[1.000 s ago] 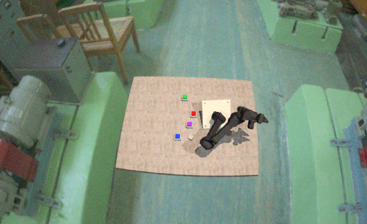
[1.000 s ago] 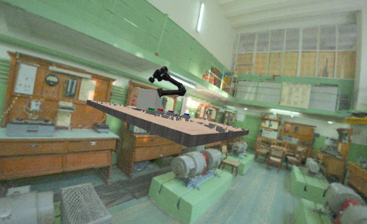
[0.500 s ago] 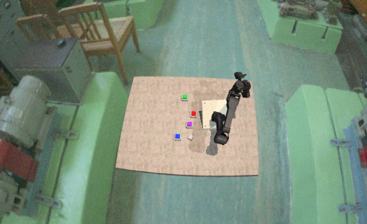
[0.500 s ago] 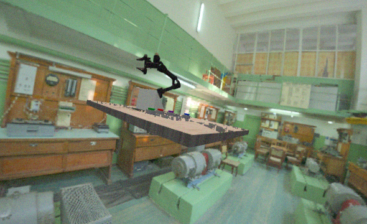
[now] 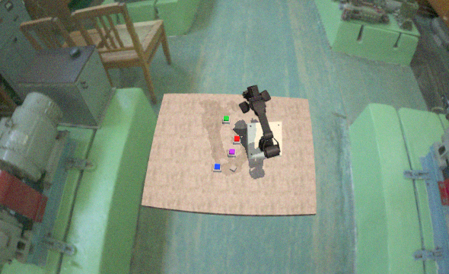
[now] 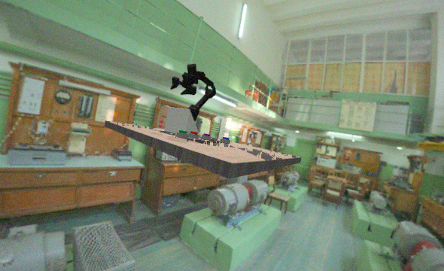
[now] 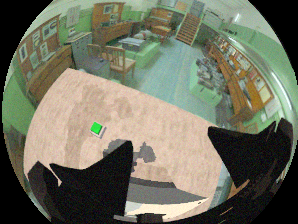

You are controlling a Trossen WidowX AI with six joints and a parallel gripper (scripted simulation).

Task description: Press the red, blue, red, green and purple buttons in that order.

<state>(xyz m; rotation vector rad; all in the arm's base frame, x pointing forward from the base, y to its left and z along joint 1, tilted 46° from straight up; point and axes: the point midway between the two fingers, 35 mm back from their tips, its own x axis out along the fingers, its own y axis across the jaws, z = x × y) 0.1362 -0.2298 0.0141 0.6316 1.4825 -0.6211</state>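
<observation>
The red button lies 80 mm ahead of my gripper tip, 140 mm to the left of it and 240 mm below it. Round my gripper tip: blue button (170 mm ahead, 360 mm to the left, 240 mm below); then green button (180 mm ahead, 240 mm below); then purple button (100 mm ahead, 240 mm to the left, 240 mm below).
</observation>
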